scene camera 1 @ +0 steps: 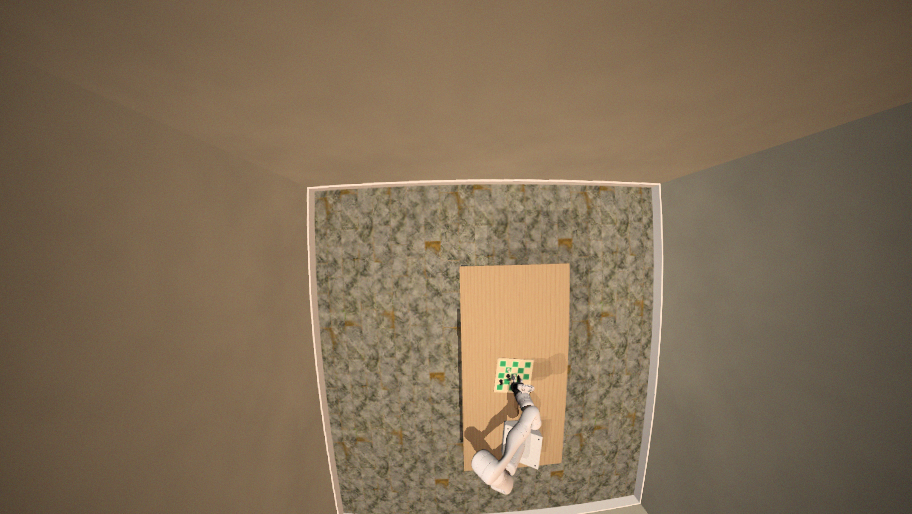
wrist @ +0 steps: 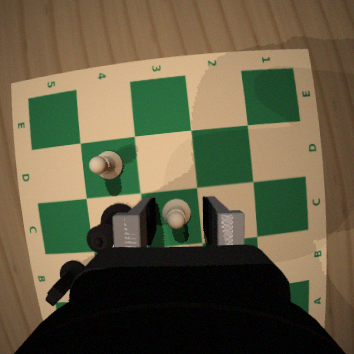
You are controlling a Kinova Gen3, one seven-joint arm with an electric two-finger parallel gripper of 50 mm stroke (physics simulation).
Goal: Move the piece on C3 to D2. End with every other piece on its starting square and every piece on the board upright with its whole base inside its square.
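Places are measured from the arm's base along level axes (x ahead, y up, z right), in millimetres.
Pixels of known places: gripper, fingertip midpoint: (scene camera 1: pixel 515 376) (wrist: pixel 178 213).
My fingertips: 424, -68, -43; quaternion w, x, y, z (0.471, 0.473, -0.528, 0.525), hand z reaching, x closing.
Behind a point stands the place of what it marks, as x, y, z.
The white pawn (wrist: pixel 176 212) @(429, -46, -43) stands upright on C3 in the wrist view. My gripper (wrist: pixel 178 213) @(424, -68, -43) (scene camera 1: pixel 514 379) @(424, -68, -43) is partly open, with one finger on each side of this pawn and visible gaps to it. D2 (wrist: pixel 222 156) @(457, -75, -9), a green square, is empty, with a shadow across it. The board (wrist: pixel 316 227) @(399, -75, 53) (scene camera 1: pixel 531 370) @(460, -74, 57) lies flat. Another white pawn (wrist: pixel 106 164) @(461, -48, -80) stands upright on D4. A black piece (wrist: pixel 114 216) on C4 is close beside the left finger, which partly hides it. The gripper body hides much of rows A and B.
Another black piece (wrist: pixel 70 274) (scene camera 1: pixel 500 383) is near B5, partly hidden by the gripper body in the wrist view. The board lies on a wooden table (scene camera 1: pixel 514 306) @(847, -81, -82) (wrist: pixel 150 25) @(558, -81, -45). The arm (scene camera 1: pixel 526 421) @(420, 334, -92) reaches in from the base plate (scene camera 1: pixel 533 452) @(-5, 51, 85).
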